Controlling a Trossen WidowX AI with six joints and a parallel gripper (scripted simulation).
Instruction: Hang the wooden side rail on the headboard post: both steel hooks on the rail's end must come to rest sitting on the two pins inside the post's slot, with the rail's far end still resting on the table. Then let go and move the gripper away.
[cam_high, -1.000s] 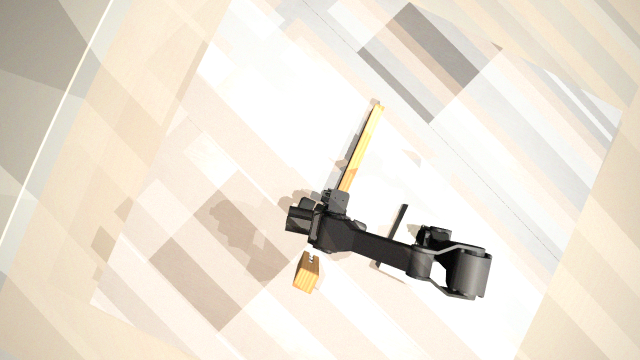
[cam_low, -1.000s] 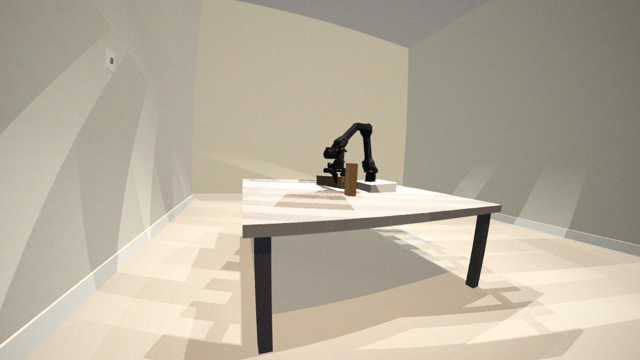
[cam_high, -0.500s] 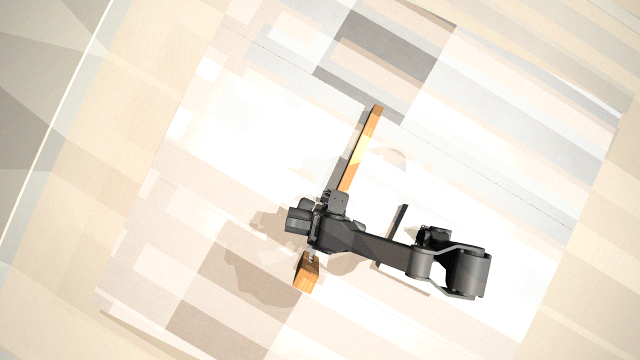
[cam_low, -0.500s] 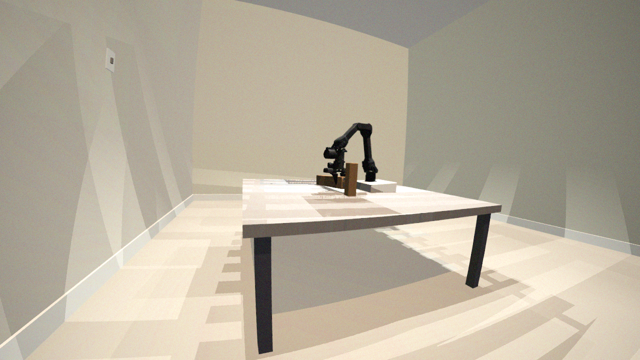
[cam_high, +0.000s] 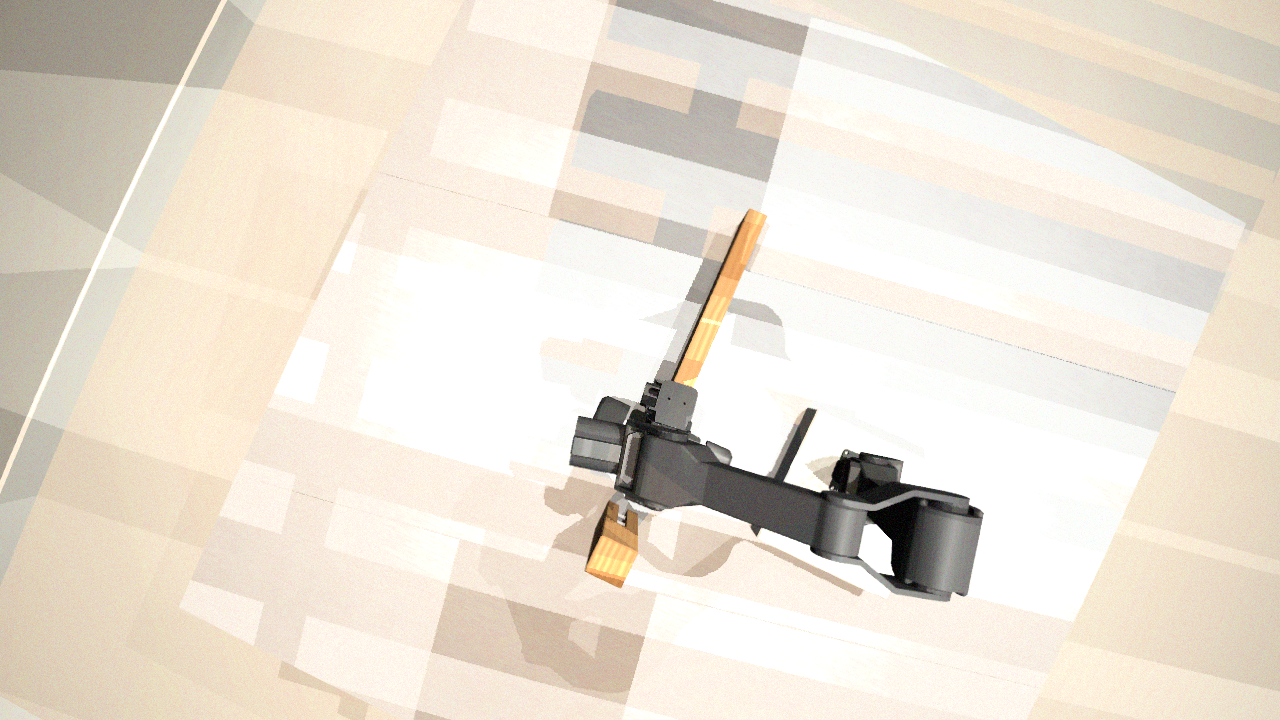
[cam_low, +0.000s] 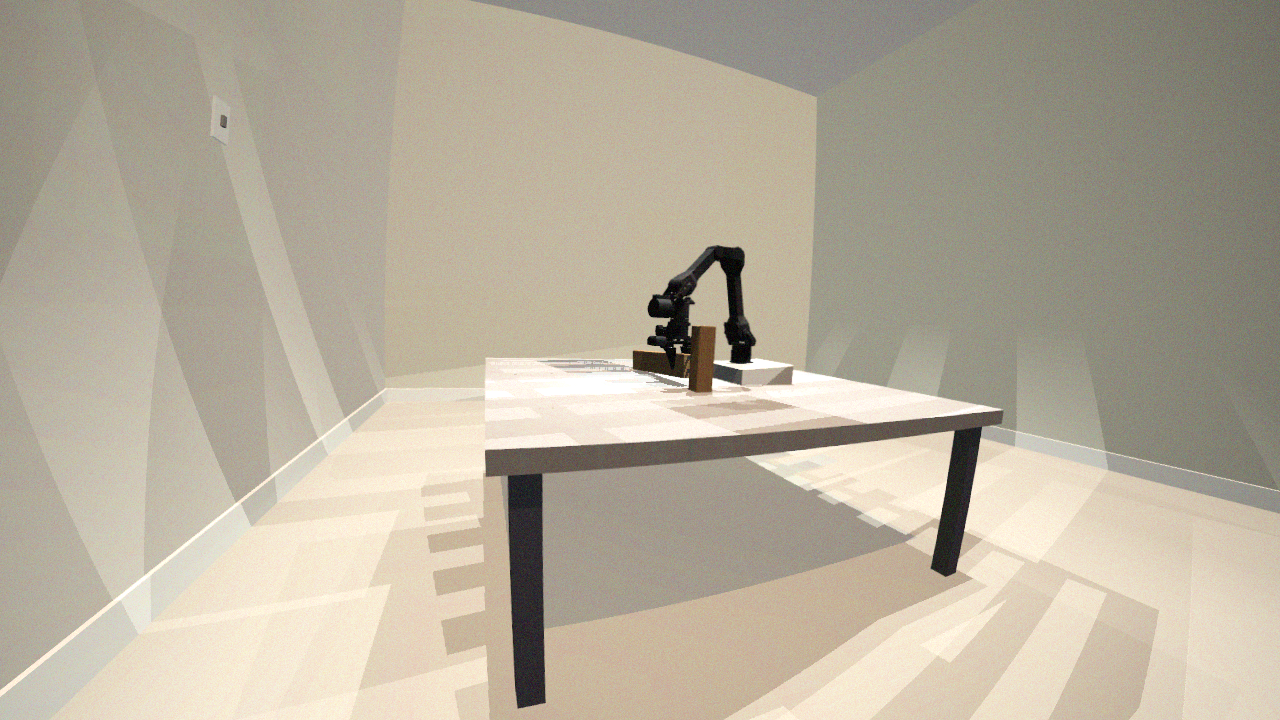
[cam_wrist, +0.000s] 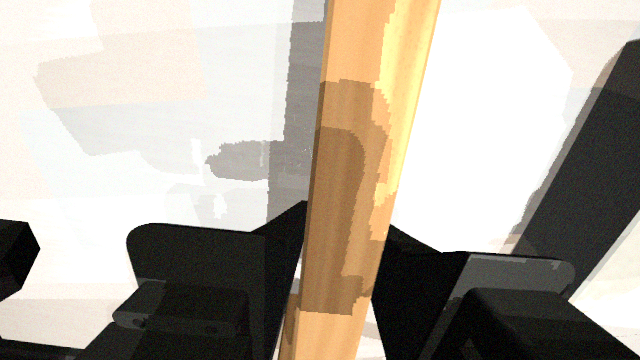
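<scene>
Now: the headboard post 10 mm ahead of my gripper tip, 150 mm to the left of it and 40 mm above it.
</scene>
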